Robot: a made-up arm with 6 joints.
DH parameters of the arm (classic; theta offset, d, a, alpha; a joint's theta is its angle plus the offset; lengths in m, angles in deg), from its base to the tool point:
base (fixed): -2.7 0 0.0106 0
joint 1: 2.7 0.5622 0.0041 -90
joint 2: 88.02 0 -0.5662 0
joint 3: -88.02 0.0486 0.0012 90
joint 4: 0 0.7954 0.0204 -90
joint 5: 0 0.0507 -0.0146 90
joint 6: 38.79 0 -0.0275 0
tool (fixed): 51.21 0.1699 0 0
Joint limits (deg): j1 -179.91..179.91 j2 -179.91..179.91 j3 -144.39..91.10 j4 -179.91..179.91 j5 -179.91..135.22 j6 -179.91..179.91
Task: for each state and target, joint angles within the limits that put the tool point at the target. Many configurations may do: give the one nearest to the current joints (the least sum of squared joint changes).
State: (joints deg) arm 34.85 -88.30 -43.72 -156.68 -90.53 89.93
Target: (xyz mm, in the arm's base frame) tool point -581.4 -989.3 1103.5
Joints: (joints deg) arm 62.42 -47.66 -39.58 -160.69 -112.92 87.39
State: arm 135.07 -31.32 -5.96 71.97 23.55 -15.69
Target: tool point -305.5 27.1 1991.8
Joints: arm 146.00 -8.72 32.04 67.81 39.42 -13.89
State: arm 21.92 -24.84 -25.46 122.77 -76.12 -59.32
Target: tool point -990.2 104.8 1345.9
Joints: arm -12.44 -29.90 -38.87 120.67 -86.00 -58.79
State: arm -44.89 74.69 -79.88 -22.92 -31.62 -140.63
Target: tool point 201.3 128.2 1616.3
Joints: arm -13.91 68.77 -89.68 -31.42 -44.92 -137.70
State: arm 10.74 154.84 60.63 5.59 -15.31 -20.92
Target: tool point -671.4 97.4 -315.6
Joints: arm -0.88 161.27 90.85 3.46 -12.98 -21.01
